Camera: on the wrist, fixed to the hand. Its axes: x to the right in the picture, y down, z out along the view.
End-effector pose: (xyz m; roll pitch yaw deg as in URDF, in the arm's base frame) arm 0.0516 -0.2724 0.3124 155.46 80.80 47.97
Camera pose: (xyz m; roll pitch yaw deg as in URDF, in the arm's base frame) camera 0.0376 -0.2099 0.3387 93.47 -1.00 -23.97
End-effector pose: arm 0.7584 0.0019 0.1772 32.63 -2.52 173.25
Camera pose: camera 0.7747 -0.0060 0.1104 -7.01 -39.21 -97.09
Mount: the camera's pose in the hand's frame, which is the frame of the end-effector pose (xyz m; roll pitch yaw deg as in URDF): -0.0200 -0.0306 -0.0588 -5.06 -6.54 88.13
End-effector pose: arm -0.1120 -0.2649 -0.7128 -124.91 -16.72 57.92
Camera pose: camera -0.1051 -0.3118 -0.6623 -150.59 56.40 -1.19
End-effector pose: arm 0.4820 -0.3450 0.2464 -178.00 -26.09 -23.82
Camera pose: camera 0.4530 -0.3010 0.2913 -158.72 6.84 -108.36
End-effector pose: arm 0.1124 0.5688 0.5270 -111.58 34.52 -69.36
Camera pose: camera 0.0760 0.5424 0.5796 106.30 54.46 137.13
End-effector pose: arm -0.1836 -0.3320 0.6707 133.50 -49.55 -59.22
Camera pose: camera -0.1426 -0.2763 0.6673 -128.92 -26.17 179.39
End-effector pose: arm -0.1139 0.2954 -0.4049 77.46 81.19 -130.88
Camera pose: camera -0.0459 0.2964 -0.3917 83.80 -6.90 -124.84
